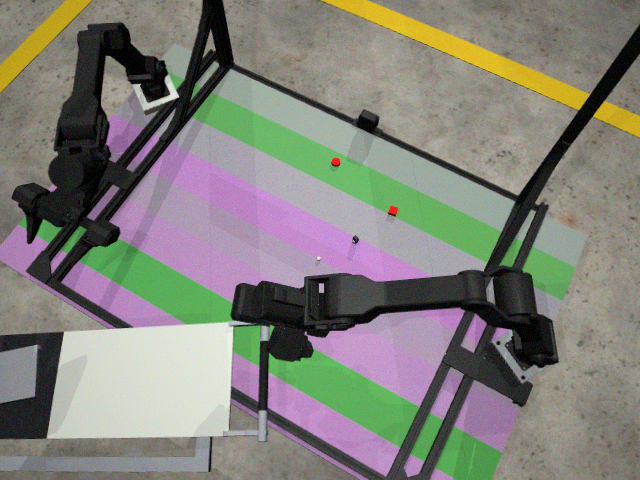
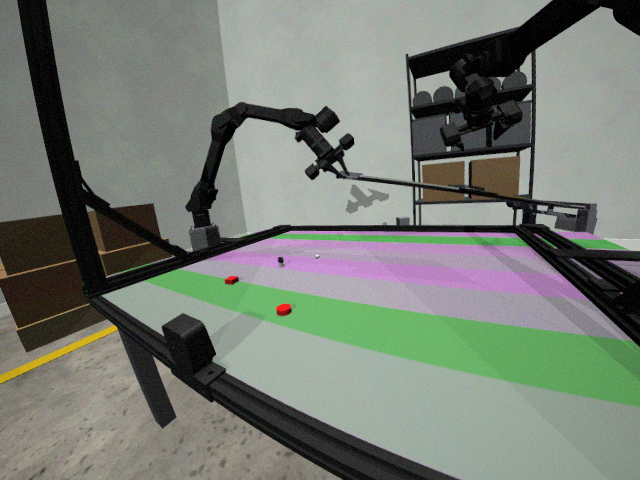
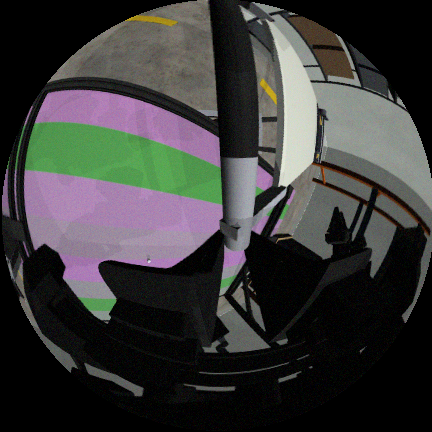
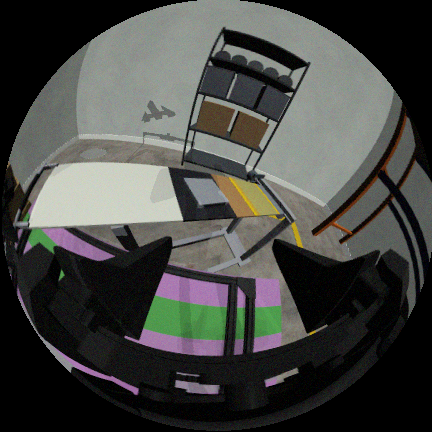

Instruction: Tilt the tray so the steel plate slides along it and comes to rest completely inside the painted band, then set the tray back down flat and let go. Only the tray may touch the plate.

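Observation:
The long tray (image 1: 144, 382) (image 2: 403, 181) (image 3: 298, 115) (image 4: 105, 195) is tilted, its left-gripper end raised and its other end lower. The grey steel plate (image 1: 15, 374) (image 4: 205, 191) lies on the tray's black section, close to the orange-brown strip (image 4: 227, 192). The yellow painted band (image 4: 255, 197) lies beyond that strip, towards the low end, apart from the plate. My left gripper (image 2: 347, 174) (image 3: 232, 234) is shut on the tray's end handle (image 1: 263, 372) (image 3: 240, 195). My right gripper (image 1: 43, 258) (image 2: 478, 143) (image 4: 223, 243) is open and empty, away from the tray.
A grey stand (image 4: 235, 250) is under the tray's low end. The striped table (image 1: 268, 206) has a dark frame (image 1: 310, 100) around it. A red disc (image 1: 335, 162) (image 2: 283, 309) and a red block (image 1: 392, 210) (image 2: 231, 280) lie on it. A shelf rack (image 2: 533, 103) stands behind.

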